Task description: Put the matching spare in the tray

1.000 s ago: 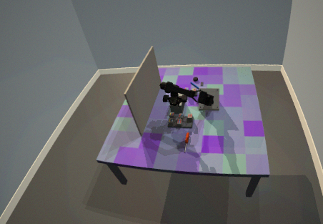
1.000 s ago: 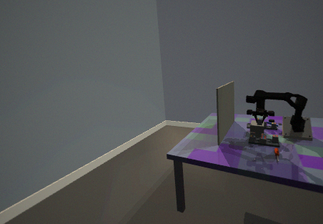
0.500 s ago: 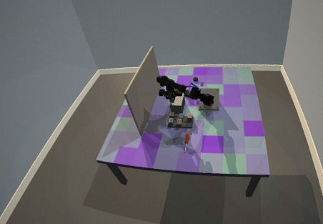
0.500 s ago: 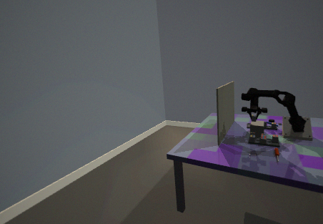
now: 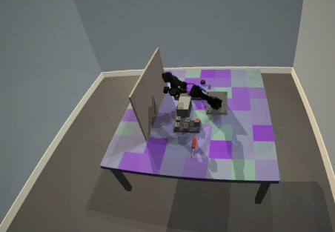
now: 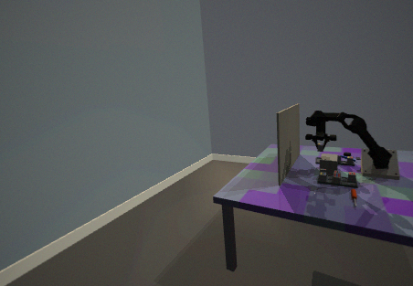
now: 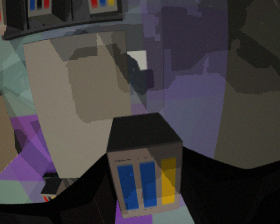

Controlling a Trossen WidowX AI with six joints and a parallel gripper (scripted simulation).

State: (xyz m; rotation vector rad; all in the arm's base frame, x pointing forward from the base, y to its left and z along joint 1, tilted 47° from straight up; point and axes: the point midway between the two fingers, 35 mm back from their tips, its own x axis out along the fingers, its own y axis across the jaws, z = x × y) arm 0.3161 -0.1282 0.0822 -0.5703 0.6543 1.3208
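My gripper tip is now 10 cm above the mounted unit, 5 cm past it and 3 cm to the right of it. Round my gripper tip: beige board: 20 cm ahead, 8 cm above, 2 cm to the right; dark block: 2 cm above.
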